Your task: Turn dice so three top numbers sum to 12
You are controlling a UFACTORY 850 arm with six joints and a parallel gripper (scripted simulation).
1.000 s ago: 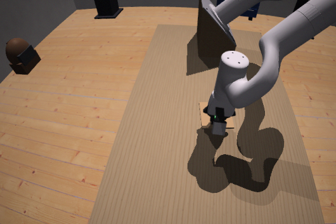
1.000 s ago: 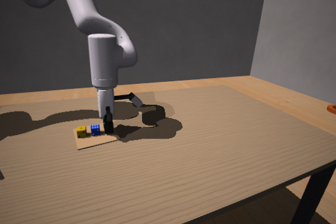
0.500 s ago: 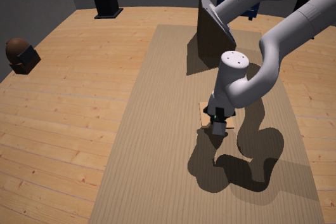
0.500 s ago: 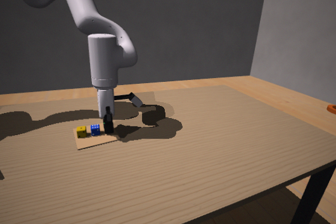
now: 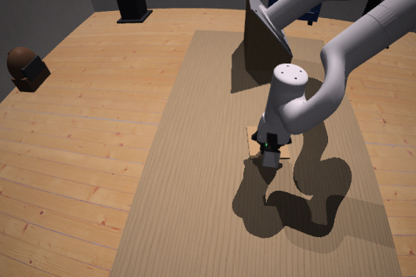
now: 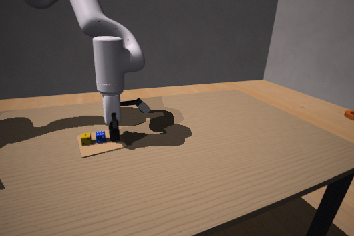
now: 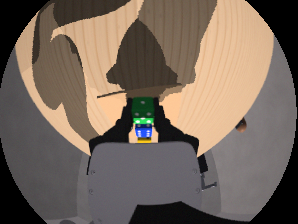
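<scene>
Right now the green die is 1 cm below my hand. From my hand the other things lie so: yellow die: 9 cm behind, 1 cm below; tan mat: 5 cm behind, 3 cm below; blue die: 5 cm behind, 1 cm below.
</scene>
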